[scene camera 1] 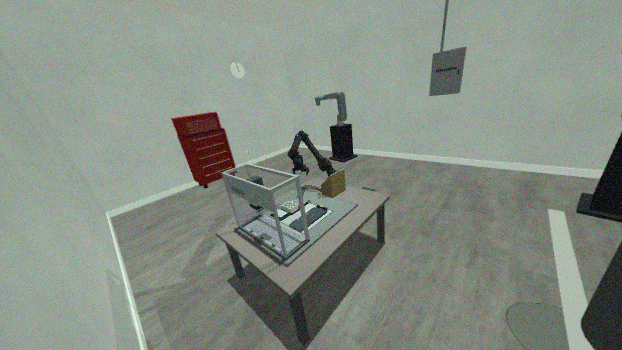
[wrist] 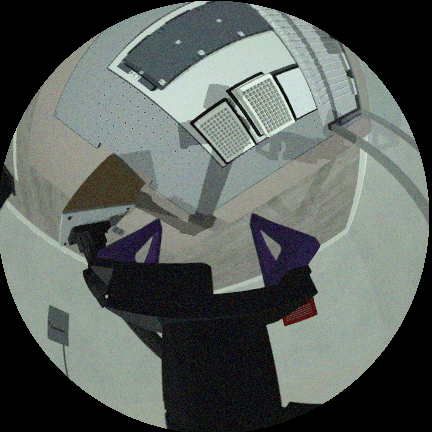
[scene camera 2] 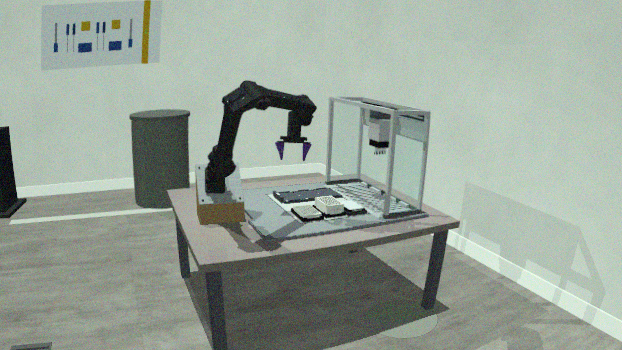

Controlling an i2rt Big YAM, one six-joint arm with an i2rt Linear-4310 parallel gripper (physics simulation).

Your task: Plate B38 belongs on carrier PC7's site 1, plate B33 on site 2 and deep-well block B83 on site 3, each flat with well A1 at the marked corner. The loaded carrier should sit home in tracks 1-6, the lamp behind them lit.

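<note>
My gripper is open and empty, high above the deck, fingers pointing down. Dark carrier PC7 lies flat on a white sheet, its sites bare. Beside it, a row of dark holders bears a low pale welled plate nearest the arm base, a taller pale welled block in the middle, and a low smooth white plate at the enclosure end. Their labels and A1 corners are unreadable. The tracked deck is inside the enclosure; no lit lamp can be made out.
The glazed enclosure's post rises beside the tracks, with a pipetting head hanging inside. The arm stands on a wooden base block at the table's opposite end. The perforated grey board lies between base and sheet.
</note>
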